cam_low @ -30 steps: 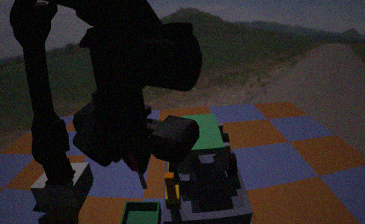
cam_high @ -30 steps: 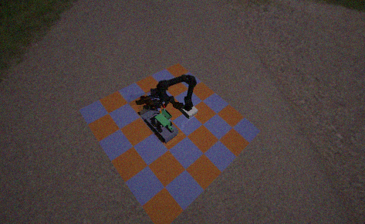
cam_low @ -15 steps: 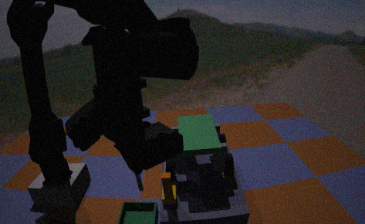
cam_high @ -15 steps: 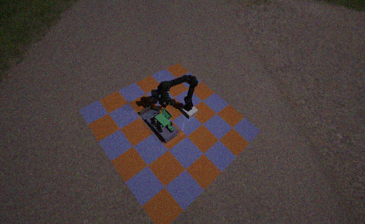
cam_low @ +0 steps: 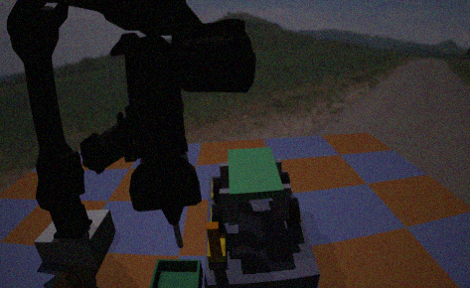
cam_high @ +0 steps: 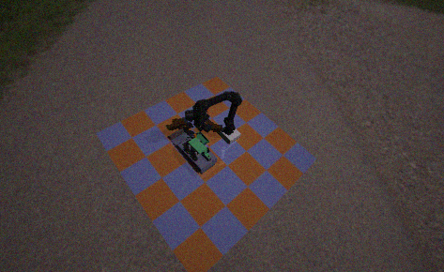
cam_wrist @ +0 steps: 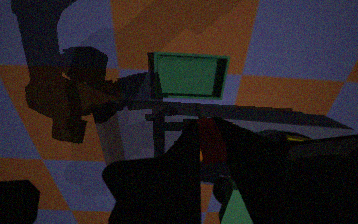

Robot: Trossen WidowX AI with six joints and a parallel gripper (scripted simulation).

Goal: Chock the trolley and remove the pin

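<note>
My gripper tip is 20 mm past the green tray and 140 mm above it. From my gripper tip the other things lie so: trolley 110 mm ahead, 110 mm to the left, 20 mm below; then yellow chock 50 mm ahead, 30 mm to the left, 50 mm below; then red-headed stop pin right at my gripper tip.
</note>
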